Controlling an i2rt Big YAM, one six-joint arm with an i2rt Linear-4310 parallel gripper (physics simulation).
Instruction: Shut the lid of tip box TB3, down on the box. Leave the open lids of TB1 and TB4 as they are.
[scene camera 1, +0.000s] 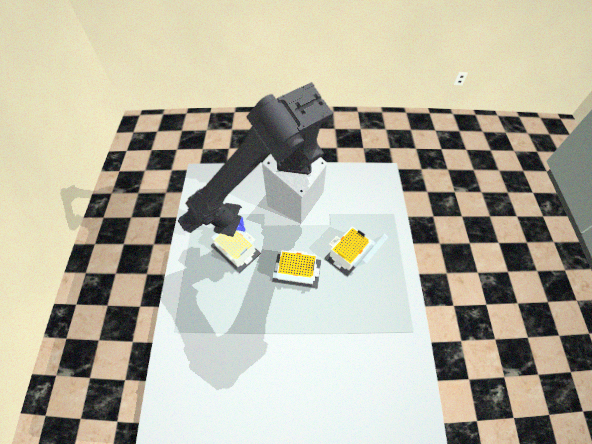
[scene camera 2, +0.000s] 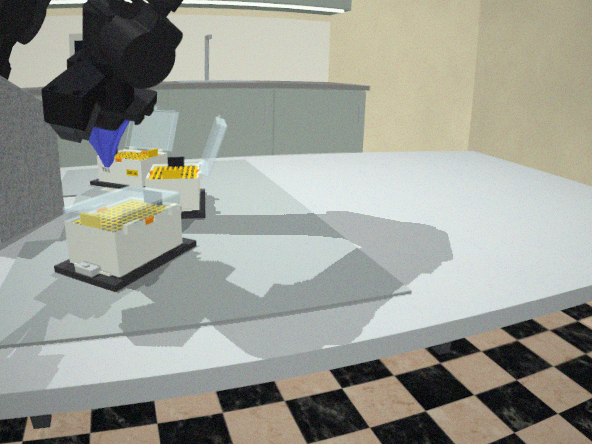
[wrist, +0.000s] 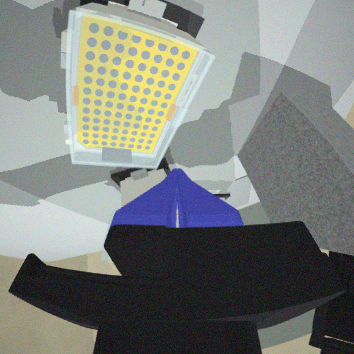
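Pixels of known places: gripper, fingertip midpoint: (scene camera 1: 243, 230) (scene camera 2: 108, 164) (wrist: 176, 174); arm's base, origin of the base link: (scene camera 1: 293, 161).
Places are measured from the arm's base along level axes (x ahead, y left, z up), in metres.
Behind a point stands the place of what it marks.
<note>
TB3 (scene camera 1: 240, 256) @(x 0.276, y -0.189, z -0.154 m) (scene camera 2: 147, 245) @(x 0.242, y -0.254, z -0.190 m), by elimination the left box in scene camera 1, has its clear lid (scene camera 2: 82, 204) @(x 0.170, y -0.223, z -0.141 m) (wrist: 71, 125) @(x 0.257, y -0.236, z -0.141 m) lying over its yellow rack; whether it is fully seated, I cannot tell. TB1 (scene camera 1: 351, 246) (scene camera 2: 120, 171), at the right in scene camera 1, has its lid (scene camera 1: 376, 248) @(x 0.303, y 0.251, z -0.075 m) (scene camera 2: 154, 131) @(x 0.298, y 0.240, z -0.119 m) upright. The middle box (scene camera 1: 296, 265) (scene camera 2: 182, 192) @(x 0.314, y -0.061, z -0.180 m), apparently TB4, has its lid (scene camera 2: 215, 142) @(x 0.367, y -0.072, z -0.101 m) standing open. My gripper (scene camera 1: 242, 229) @(x 0.204, y -0.174, z -0.106 m) (scene camera 2: 107, 165) @(x 0.204, y -0.174, z -0.106 m) (wrist: 176, 174) @(x 0.204, y -0.174, z -0.106 m) is shut and empty, above TB3's back side. In scene camera 1 the arm hides part of TB3's back corner.
The boxes stand in dark trays on a grey-green mat (scene camera 1: 340, 315) @(x 0.472, y 0.136, z -0.219 m) on the white table (scene camera 1: 290, 390) @(x 0.693, y -0.035, z -0.221 m). The arm's pale base block (scene camera 1: 285, 195) @(x 0.081, y -0.031, z -0.085 m) (scene camera 2: 25, 165) @(x 0.073, y -0.044, z -0.121 m) (wrist: 295, 170) @(x 0.066, y -0.054, z -0.115 m) stands behind the boxes. The middle box lies between TB3 and TB1.
</note>
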